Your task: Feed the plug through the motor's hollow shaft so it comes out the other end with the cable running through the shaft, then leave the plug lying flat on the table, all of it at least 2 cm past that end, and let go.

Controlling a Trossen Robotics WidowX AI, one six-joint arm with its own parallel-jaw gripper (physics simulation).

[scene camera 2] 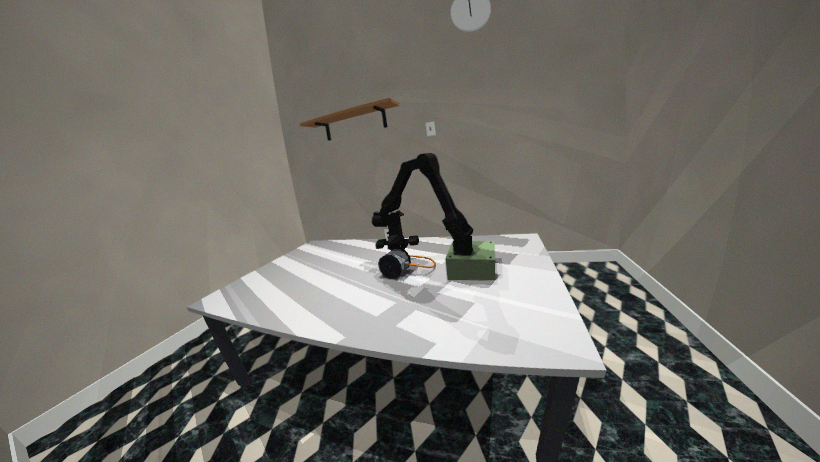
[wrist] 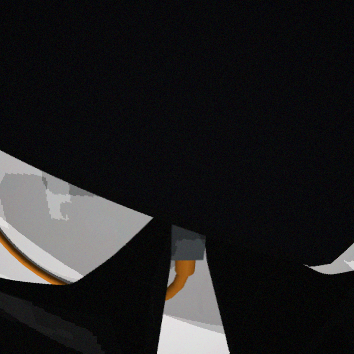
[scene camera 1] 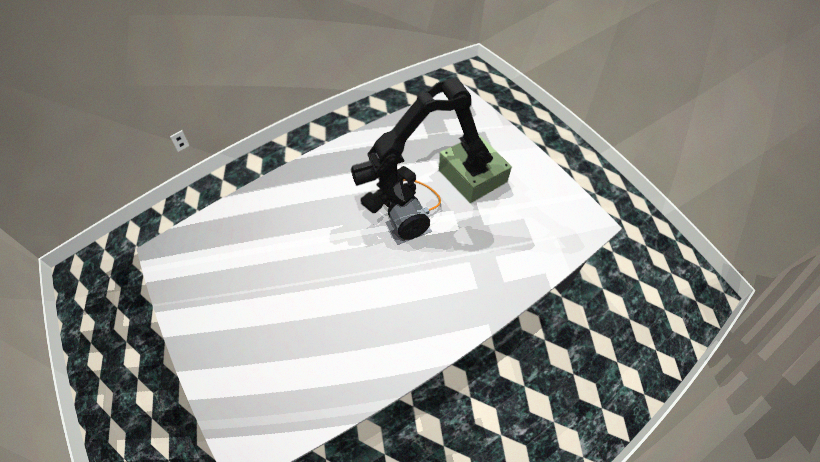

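Observation:
You'd see my gripper (scene camera 1: 390, 205) here, and the wrist view has my gripper (wrist: 187, 219) too, along with a grey plug (wrist: 185, 244).

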